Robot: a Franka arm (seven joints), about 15 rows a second.
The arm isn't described. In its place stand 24 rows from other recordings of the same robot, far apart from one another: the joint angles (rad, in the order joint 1, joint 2, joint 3, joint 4, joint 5, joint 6, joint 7), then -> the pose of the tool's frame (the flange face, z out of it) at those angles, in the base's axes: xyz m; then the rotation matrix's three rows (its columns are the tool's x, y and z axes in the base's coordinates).
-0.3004, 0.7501, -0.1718, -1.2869, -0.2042, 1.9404, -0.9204 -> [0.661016 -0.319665 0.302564], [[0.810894 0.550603 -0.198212], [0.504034 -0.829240 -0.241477], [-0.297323 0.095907 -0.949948]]
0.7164, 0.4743, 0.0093, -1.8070, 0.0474, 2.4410, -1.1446 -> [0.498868 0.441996 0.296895], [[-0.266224 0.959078 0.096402], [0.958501 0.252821 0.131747], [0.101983 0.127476 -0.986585]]
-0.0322, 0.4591, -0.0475, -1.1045, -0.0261, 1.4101, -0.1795 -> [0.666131 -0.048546 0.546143], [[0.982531 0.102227 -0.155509], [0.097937 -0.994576 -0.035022], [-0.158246 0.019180 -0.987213]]
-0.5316, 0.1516, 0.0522, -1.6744, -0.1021, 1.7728, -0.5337 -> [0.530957 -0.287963 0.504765], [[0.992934 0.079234 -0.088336], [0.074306 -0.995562 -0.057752], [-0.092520 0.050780 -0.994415]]
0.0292, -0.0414, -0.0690, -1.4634, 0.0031, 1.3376, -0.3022 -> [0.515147 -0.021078 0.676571], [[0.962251 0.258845 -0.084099], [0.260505 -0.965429 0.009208], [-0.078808 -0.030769 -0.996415]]
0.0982, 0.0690, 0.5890, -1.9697, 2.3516, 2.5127, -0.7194 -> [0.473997 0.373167 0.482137], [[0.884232 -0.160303 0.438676], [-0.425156 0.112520 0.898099], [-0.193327 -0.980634 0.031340]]
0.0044, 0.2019, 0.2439, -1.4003, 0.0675, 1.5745, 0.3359 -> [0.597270 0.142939 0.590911], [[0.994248 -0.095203 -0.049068], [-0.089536 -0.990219 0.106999], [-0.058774 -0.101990 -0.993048]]
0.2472, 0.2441, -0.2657, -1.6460, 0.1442, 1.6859, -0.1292 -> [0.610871 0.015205 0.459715], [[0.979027 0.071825 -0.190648], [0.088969 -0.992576 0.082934], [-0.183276 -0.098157 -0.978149]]
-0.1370, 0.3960, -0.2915, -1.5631, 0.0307, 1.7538, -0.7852 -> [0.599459 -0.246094 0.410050], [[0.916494 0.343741 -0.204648], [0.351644 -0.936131 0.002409], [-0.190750 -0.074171 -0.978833]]
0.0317, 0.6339, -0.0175, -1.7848, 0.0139, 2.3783, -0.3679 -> [0.653079 0.010208 0.194951], [[0.929724 0.366052 -0.040247], [0.366294 -0.930498 -0.001456], [-0.037982 -0.013389 -0.999189]]
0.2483, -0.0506, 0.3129, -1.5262, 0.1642, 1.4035, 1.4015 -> [0.428507 0.298324 0.658319], [[0.671046 -0.727752 -0.141685], [-0.724490 -0.684242 0.083231], [-0.157518 0.046798 -0.986407]]
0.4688, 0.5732, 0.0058, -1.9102, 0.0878, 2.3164, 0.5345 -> [0.541765 0.280109 0.180350], [[0.976677 -0.121948 -0.176723], [-0.126506 -0.991857 -0.014716], [-0.173489 0.036729 -0.984151]]
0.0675, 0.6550, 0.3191, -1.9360, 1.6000, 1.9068, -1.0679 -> [0.533468 0.287537 0.181143], [[0.990867 0.064261 -0.118546], [0.122930 -0.069188 0.990001], [0.055416 -0.995532 -0.076456]]
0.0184, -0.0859, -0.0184, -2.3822, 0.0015, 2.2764, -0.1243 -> [0.482974 0.000038 0.353111], [[0.992203 0.123035 -0.019913], [0.123113 -0.992389 0.002719], [-0.019427 -0.005149 -0.999798]]
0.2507, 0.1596, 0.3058, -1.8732, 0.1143, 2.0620, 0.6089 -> [0.512317 0.317460 0.435049], [[0.992705 -0.112046 -0.044530], [-0.104459 -0.983687 0.146450], [-0.060212 -0.140730 -0.988215]]
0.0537, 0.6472, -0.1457, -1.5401, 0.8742, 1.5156, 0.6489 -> [0.646875 0.039993 0.270783], [[0.341577 -0.865285 -0.366889], [-0.450218 -0.493308 0.744279], [-0.825003 -0.089048 -0.558069]]
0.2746, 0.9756, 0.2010, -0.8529, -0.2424, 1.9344, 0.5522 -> [0.746414 0.287230 0.333419], [[0.985622 -0.100243 0.136017], [-0.099715 -0.994958 -0.010707], [0.136405 -0.003010 -0.990649]]
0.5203, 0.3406, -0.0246, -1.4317, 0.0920, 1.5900, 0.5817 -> [0.560206 0.316386 0.486496], [[0.975753 -0.092238 -0.198488], [-0.096592 -0.995247 -0.012348], [-0.196406 0.031221 -0.980026]]
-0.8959, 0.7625, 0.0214, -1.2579, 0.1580, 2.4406, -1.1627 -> [0.499047 -0.604166 0.350248], [[0.928375 0.123191 0.350635], [0.217612 -0.945005 -0.244155], [0.301274 0.302969 -0.904126]]
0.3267, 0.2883, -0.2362, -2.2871, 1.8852, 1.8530, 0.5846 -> [0.517416 0.121164 0.248406], [[-0.054385 -0.949768 0.308192], [-0.122408 0.312662 0.941944], [-0.990989 0.013502 -0.133263]]
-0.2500, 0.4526, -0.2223, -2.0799, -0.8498, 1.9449, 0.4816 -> [0.452770 -0.289934 0.199354], [[0.801066 -0.099379 -0.590269], [-0.493670 -0.667352 -0.557612], [-0.338502 0.738082 -0.583653]]
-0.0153, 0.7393, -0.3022, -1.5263, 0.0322, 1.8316, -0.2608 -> [0.635076 -0.179443 0.211535], [[0.905259 -0.022380 -0.424271], [-0.049623 -0.997346 -0.053271], [-0.421953 0.069278 -0.903967]]
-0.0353, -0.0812, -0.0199, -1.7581, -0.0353, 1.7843, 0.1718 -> [0.545127 -0.033553 0.599108], [[0.969720 -0.220366 0.105267], [-0.217430 -0.975307 -0.038747], [0.111206 0.014686 -0.993689]]
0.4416, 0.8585, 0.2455, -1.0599, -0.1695, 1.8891, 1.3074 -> [0.638159 0.426706 0.324699], [[0.796846 -0.603792 -0.021714], [-0.603626 -0.797140 0.014276], [-0.025929 0.001731 -0.999662]]
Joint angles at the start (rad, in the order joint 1, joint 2, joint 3, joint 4, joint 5, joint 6, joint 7):
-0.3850, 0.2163, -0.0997, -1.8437, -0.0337, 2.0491, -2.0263
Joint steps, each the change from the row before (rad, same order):
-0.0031, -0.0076, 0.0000, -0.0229, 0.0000, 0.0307, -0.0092
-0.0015, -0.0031, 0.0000, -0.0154, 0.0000, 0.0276, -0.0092
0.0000, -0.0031, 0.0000, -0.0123, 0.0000, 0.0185, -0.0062
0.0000, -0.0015, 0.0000, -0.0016, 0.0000, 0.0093, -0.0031
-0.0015, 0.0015, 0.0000, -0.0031, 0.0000, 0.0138, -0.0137
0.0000, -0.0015, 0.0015, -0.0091, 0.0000, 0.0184, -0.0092
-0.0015, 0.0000, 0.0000, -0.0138, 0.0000, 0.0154, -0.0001
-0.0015, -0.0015, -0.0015, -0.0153, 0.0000, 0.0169, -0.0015
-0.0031, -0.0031, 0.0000, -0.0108, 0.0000, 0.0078, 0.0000
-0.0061, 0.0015, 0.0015, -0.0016, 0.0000, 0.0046, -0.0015
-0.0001, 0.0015, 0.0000, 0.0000, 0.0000, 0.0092, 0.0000
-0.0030, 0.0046, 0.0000, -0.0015, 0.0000, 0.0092, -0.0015
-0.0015, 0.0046, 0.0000, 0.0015, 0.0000, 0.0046, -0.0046
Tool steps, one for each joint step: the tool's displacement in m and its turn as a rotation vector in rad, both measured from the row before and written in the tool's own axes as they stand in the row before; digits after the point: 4 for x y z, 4 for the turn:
-0.0006, -0.0028, 0.0034, -0.0141, -0.0059, -0.0064
-0.0003, -0.0010, 0.0028, -0.0138, -0.0064, -0.0080
0.0006, -0.0009, 0.0021, -0.0085, -0.0039, -0.0064
-0.0003, 0.0005, -0.0010, -0.0082, -0.0041, -0.0031
-0.0011, 0.0003, 0.0012, -0.0080, -0.0044, -0.0124
0.0010, 0.0002, 0.0016, -0.0098, -0.0046, -0.0108
0.0003, -0.0020, 0.0049, -0.0014, -0.0006, 0.0010
-0.0003, -0.0028, 0.0045, -0.0026, -0.0015, 0.0011
-0.0005, -0.0027, 0.0023, -0.0001, 0.0003, 0.0030
-0.0024, -0.0013, 0.0014, -0.0011, -0.0007, 0.0030
-0.0005, 0.0009, 0.0001, -0.0067, -0.0039, 0.0000
-0.0017, -0.0003, 0.0027, -0.0023, -0.0019, 0.0012
-0.0011, 0.0004, 0.0018, -0.0010, -0.0011, -0.0033

